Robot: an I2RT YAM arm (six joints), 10 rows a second.
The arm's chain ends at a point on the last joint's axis. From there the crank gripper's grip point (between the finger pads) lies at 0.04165 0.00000 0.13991 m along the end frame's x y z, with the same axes.
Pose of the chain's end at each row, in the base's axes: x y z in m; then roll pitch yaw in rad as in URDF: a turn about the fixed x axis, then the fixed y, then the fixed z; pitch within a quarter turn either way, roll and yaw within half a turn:
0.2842 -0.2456 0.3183 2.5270 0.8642 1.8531
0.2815 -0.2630 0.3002 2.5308 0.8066 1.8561
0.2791 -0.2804 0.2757 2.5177 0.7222 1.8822
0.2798 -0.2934 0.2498 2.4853 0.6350 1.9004
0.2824 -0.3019 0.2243 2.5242 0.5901 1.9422
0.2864 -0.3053 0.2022 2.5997 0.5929 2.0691
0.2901 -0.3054 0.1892 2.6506 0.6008 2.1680
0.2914 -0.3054 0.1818 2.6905 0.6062 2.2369
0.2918 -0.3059 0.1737 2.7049 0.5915 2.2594
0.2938 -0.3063 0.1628 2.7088 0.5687 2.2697
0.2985 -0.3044 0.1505 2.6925 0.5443 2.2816
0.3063 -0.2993 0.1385 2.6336 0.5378 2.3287
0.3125 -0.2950 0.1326 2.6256 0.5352 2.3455
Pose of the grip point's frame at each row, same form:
0.3784 -0.2807 0.2124 2.5270 0.8642 1.8531
0.3737 -0.2922 0.1908 2.5308 0.8066 1.8561
0.3703 -0.2971 0.1630 2.5177 0.7222 1.8822
0.3710 -0.2963 0.1359 2.4853 0.6350 1.9004
0.3684 -0.2994 0.1063 2.5242 0.5901 1.9422
0.3653 -0.2993 0.0795 2.5997 0.5929 2.0691
0.3646 -0.2976 0.0639 2.6506 0.6008 2.1680
0.3625 -0.2972 0.0546 2.6905 0.6062 2.2369
0.3604 -0.2962 0.0452 2.7049 0.5915 2.2594
0.3601 -0.2940 0.0334 2.7088 0.5687 2.2697
0.3639 -0.2872 0.0211 2.6925 0.5443 2.2816
0.3742 -0.2720 0.0122 2.6336 0.5378 2.3287
0.3802 -0.2655 0.0067 2.6256 0.5352 2.3455

